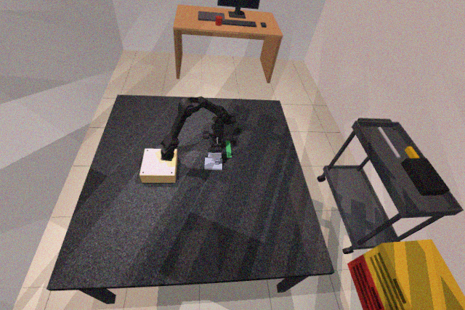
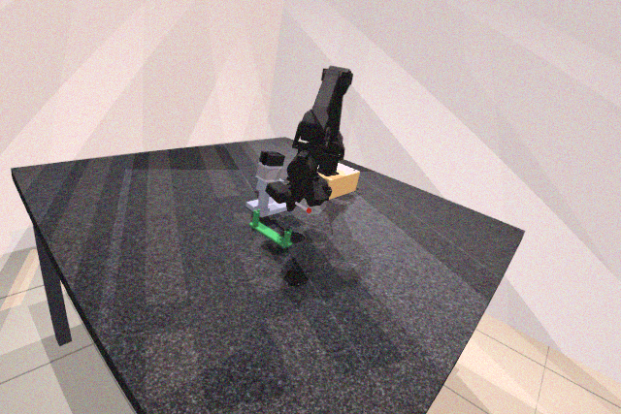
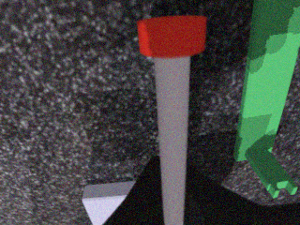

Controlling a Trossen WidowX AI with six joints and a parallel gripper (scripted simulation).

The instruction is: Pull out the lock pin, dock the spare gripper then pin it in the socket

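My gripper tip is now 110 mm to the left of the grey mount and 10 mm below it. From my gripper tip the other things lie so: green cradle: 80 mm ahead, 30 mm to the left, 20 mm below; spare gripper: 110 mm to the right, 80 mm above.
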